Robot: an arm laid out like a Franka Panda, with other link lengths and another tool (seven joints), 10 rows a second.
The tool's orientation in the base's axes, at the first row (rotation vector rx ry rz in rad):
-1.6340 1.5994 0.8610
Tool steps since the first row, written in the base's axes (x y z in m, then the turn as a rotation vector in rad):
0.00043 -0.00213 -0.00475 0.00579 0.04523 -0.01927
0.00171 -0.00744 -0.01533 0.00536 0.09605 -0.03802
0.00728 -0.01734 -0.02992 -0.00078 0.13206 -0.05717
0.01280 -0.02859 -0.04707 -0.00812 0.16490 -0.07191
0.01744 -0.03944 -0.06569 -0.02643 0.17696 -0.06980
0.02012 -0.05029 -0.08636 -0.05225 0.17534 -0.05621
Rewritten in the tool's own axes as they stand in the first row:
0.00515 -0.00030 0.00081 -0.00845 -0.00577 0.04844
0.01694 -0.00129 0.00216 -0.02054 -0.00538 0.10124
0.03470 -0.00644 0.00187 -0.02434 0.00087 0.14183
0.05533 -0.01147 0.00185 -0.03012 0.00824 0.17735
0.07696 -0.01559 0.00296 -0.03892 0.02638 0.18621
0.10026 -0.01770 0.00519 -0.05003 0.05190 0.17730

